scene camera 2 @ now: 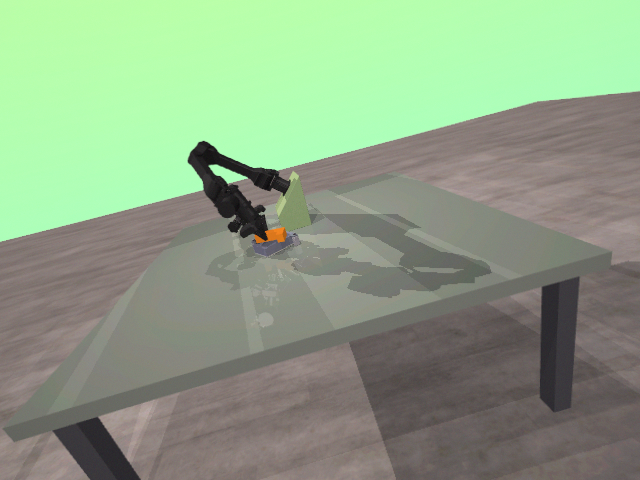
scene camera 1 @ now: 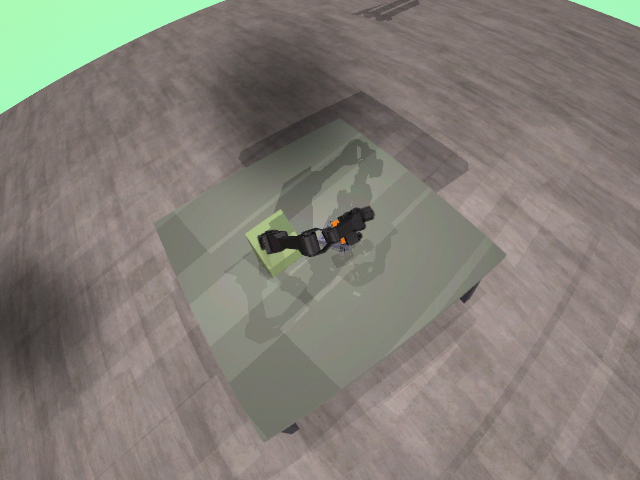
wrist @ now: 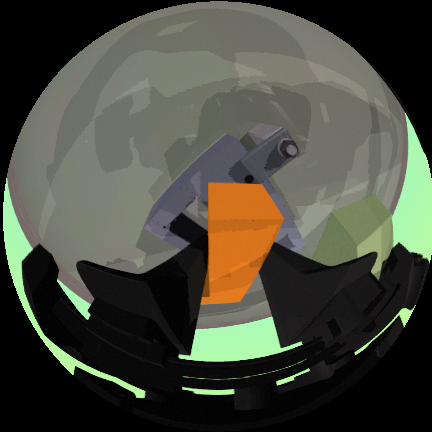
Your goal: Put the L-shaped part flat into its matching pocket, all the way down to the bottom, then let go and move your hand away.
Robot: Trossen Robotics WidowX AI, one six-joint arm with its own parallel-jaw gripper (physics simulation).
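Frame: origin at the arm's base, x ahead, y left, z up, level; millimetres.
Seen in the pictures: gripper, fingertip midpoint: (scene camera 2: 267, 238) (wrist: 231, 241); arm's base, origin of the base link: (scene camera 2: 286, 187) (scene camera 1: 266, 240).
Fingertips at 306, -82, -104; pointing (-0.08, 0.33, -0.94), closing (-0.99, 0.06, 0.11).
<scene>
Pixels of each thing's top centre, then the offset from my fingertips to it, as dx, dy, dz. "spot": a spot on its surface instead. Level surfaces: height alone.
- orange L-shaped part, middle of its top: (wrist: 210, 284) (scene camera 2: 268, 232) (scene camera 1: 342, 228) +17, +14, +25
- slate-purple fixture, middle of its top: (wrist: 247, 251) (scene camera 2: 273, 236) (scene camera 1: 335, 234) -14, +19, -3
- grey clamp block, surface spot: (wrist: 265, 157) spot: -21, -53, -10
- grey-green table, its level: dz -51
The orange L-shaped part (scene camera 1: 334, 223) (scene camera 2: 277, 235) (wrist: 242, 202) is held between the black fingers of my gripper (scene camera 2: 265, 236) (wrist: 231, 241), which is shut on it. The slate-purple fixture (scene camera 2: 265, 250) (wrist: 215, 155) stands on the table, below and partly behind the part in the wrist view. In scene camera 2 the part is at the fixture's top, with its orange side showing above the rim. A dark slot shows left of the part in the wrist view. The part and the fingers hide most of the pocket, so its alignment and any contact cannot be told.
A grey clamp block (wrist: 265, 157) with a bolt stands on the fixture's far edge in the wrist view. A yellow-green wedge block (scene camera 1: 281, 219) (scene camera 2: 296, 211) (wrist: 345, 230) stands near the fixture, by the arm's base. All stand on the grey-green table (scene camera 1: 403, 310) (scene camera 2: 155, 320).
</scene>
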